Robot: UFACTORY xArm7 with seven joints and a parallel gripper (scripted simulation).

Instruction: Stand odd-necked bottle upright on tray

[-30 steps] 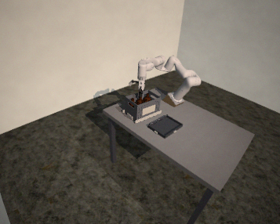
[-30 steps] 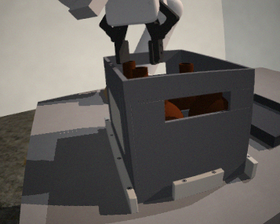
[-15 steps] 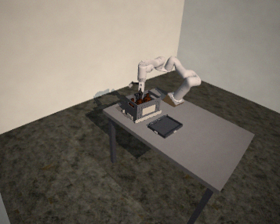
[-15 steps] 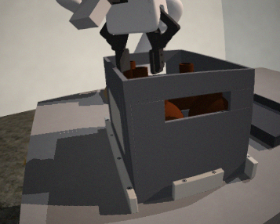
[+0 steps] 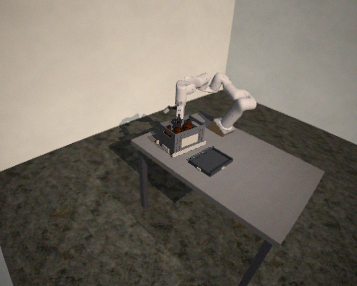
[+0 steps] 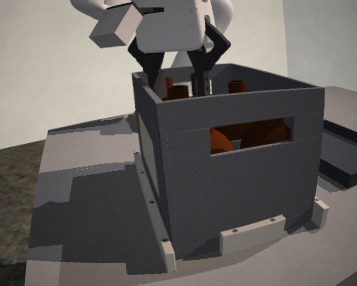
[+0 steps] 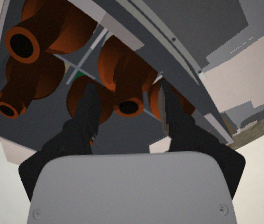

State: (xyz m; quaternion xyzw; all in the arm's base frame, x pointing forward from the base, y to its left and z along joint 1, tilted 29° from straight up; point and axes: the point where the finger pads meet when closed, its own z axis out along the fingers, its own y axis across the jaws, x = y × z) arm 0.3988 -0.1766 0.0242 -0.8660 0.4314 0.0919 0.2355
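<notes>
Now: the dark grey crate 1 cm ahead of my hand, 4 cm to the left of it and 8 cm below it. The rest, counted from my hand: dark flat tray (1 cm ahead, 33 cm to the left, 15 cm below); then glass bottle (9 cm behind, 1 cm to the left, 7 cm below).
</notes>
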